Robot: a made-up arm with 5 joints.
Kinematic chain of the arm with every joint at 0, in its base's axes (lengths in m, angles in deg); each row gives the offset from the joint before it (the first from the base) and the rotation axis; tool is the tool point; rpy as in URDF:
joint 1: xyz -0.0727 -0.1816 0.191 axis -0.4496 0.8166 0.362
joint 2: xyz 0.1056 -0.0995 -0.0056 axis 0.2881 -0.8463 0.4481
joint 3: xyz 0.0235 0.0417 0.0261 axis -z
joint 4: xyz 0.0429 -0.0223 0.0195 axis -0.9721 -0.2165 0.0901
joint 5: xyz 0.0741 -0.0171 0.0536 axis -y
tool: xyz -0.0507 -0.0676 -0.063 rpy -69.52 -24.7 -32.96
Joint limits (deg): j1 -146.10..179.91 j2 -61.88..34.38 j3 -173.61..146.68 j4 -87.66..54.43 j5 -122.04..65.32
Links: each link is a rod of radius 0.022 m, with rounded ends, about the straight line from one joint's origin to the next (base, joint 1, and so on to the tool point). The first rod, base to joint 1, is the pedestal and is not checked.
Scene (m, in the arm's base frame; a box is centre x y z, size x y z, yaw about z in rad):
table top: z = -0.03
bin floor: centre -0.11 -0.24 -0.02 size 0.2 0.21 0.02 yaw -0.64
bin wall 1: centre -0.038 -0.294 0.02 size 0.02 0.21 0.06 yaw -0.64
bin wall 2: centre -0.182 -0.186 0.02 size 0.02 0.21 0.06 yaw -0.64
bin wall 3: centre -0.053 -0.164 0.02 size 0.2 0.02 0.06 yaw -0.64
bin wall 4: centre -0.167 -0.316 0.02 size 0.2 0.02 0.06 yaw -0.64
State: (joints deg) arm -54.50 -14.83 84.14 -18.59 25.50
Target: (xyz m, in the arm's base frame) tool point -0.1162 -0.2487 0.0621
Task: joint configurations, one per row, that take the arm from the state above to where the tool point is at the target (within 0.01 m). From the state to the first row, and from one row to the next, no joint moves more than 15 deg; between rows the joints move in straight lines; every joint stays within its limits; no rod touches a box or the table.
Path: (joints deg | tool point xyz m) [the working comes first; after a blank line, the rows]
Joints at the target: -100.96 -12.24 113.83 2.74 65.32
Straight joint move there: clear.

1: -66.12 -14.18 91.56 -13.26 35.46 | -0.0895 -0.3198 0.1205
2: -77.73 -13.53 98.99 -7.92 45.41 | -0.1027 -0.3020 0.0990
3: -89.35 -12.89 106.41 -2.59 55.36 | -0.1118 -0.2778 0.0789
4: -100.96 -12.24 113.83 2.74 65.32 | -0.1162 -0.2487 0.0621

